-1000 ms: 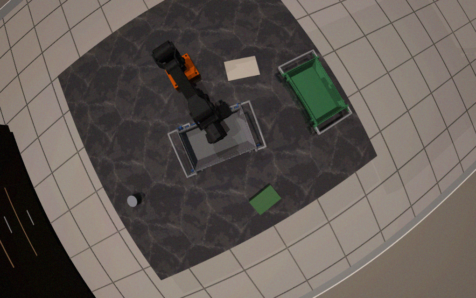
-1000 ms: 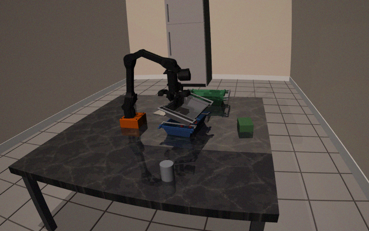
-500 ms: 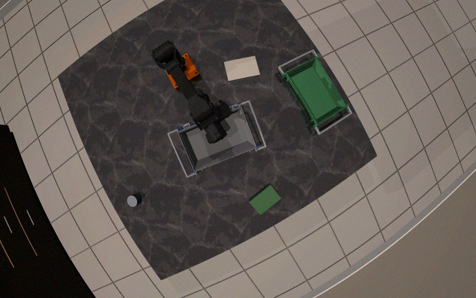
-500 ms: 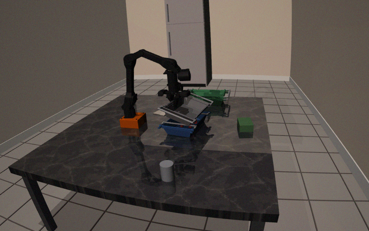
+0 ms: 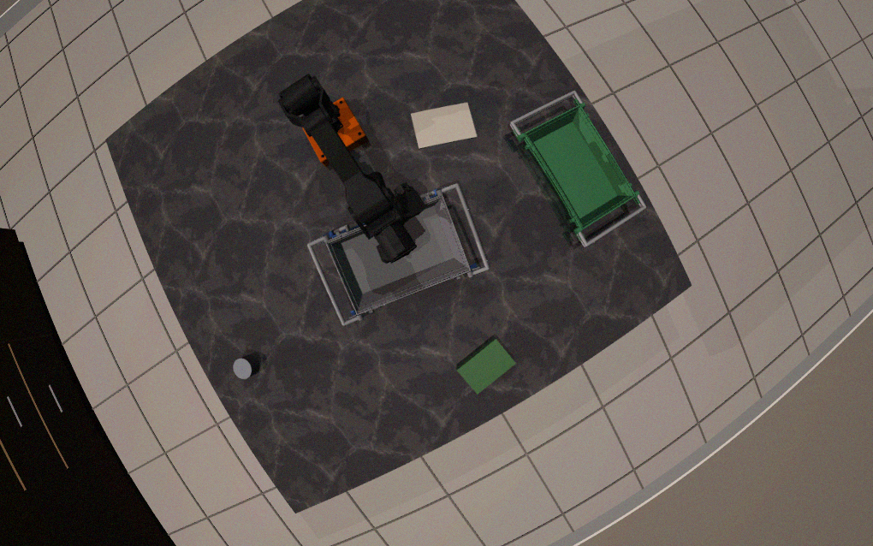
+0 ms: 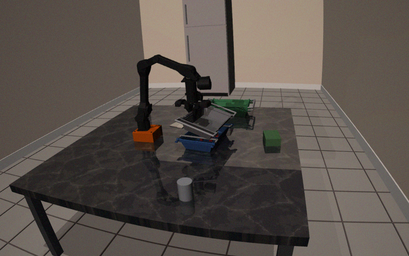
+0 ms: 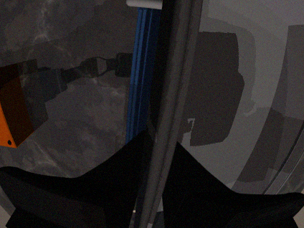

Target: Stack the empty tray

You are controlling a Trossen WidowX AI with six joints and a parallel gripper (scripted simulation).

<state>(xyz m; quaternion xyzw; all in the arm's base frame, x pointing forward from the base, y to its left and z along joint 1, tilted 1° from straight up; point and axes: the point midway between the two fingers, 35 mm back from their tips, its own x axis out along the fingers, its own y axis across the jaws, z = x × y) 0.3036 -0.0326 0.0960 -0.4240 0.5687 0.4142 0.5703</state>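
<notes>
Right now my gripper tip is 80 mm short of the grey tray, 20 mm to the left of it and 10 mm below it. Round my gripper tip: green block 410 mm ahead, 30 mm to the right, 100 mm below; then grey cylinder 40 mm ahead, 520 mm to the right, 90 mm below; then beige sheet 120 mm behind, 270 mm to the left, 120 mm below.
</notes>
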